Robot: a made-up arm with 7 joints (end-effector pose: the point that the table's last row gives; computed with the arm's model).
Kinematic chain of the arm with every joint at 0, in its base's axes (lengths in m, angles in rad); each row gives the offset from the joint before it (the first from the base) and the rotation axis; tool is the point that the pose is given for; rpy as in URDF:
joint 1: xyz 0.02 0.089 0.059 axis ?
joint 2: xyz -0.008 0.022 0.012 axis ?
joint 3: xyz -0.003 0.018 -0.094 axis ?
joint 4: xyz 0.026 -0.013 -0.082 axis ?
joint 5: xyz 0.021 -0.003 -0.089 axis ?
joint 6: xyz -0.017 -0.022 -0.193 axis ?
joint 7: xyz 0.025 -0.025 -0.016 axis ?
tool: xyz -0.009 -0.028 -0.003 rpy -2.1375 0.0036 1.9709
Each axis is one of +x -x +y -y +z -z.
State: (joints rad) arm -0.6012 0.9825 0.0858 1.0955 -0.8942 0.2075 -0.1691
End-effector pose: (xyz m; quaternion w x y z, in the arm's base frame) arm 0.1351 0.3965 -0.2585 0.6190 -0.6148 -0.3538 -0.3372
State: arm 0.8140 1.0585 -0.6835 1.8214 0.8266 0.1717 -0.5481
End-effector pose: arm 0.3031 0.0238 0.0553 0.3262 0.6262 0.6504 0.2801
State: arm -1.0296 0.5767 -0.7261 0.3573 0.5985 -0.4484 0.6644
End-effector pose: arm -0.3034 0.2052 -0.2192 0.3340 -0.5240 -0.4582 0.6356
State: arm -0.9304 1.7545 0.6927 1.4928 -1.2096 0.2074 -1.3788
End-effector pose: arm 0.4039 0.2966 0.0029 0.0127 -0.2356 0.1477 -0.9605
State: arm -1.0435 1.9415 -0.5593 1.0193 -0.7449 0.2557 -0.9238
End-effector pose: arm 0.1047 0.5220 -0.1281 0.4897 -0.6473 0.2702 -0.5179
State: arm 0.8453 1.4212 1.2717 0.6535 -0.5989 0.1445 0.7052
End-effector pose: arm 0.0053 0.5457 0.2233 0.1952 0.2045 0.8907 0.3560
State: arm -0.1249 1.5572 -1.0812 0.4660 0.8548 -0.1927 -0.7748
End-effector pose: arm 0.0450 0.5331 -0.1535 0.5176 -0.2828 -0.6588 -0.4671
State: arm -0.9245 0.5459 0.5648 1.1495 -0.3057 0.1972 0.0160
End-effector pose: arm 0.0387 0.3603 -0.2885 0.4821 -0.4779 -0.7343 0.0053
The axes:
joint 1: -y
joint 2: +x
joint 3: +z
joint 4: -y
joint 5: +z
joint 6: +y
joint 7: -x

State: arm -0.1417 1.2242 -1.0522 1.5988 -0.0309 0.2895 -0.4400
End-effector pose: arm 0.0535 0.1511 -0.2937 0.3429 -0.8227 -0.4020 -0.2097
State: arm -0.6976 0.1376 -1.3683 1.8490 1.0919 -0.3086 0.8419
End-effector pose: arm -0.0142 -0.1377 0.0272 0.5739 0.3657 0.0432 -0.7315
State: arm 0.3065 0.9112 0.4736 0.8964 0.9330 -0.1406 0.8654
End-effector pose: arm 0.3057 0.4009 0.0567 0.4959 0.6096 0.5966 0.1629
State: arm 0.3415 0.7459 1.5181 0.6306 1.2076 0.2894 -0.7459
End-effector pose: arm 0.0965 0.5917 0.0063 0.5818 -0.4494 0.6433 -0.2139
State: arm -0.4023 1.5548 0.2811 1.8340 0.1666 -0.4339 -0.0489
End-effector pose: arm 0.3077 0.1728 -0.0343 0.0494 0.8213 0.2629 0.5038
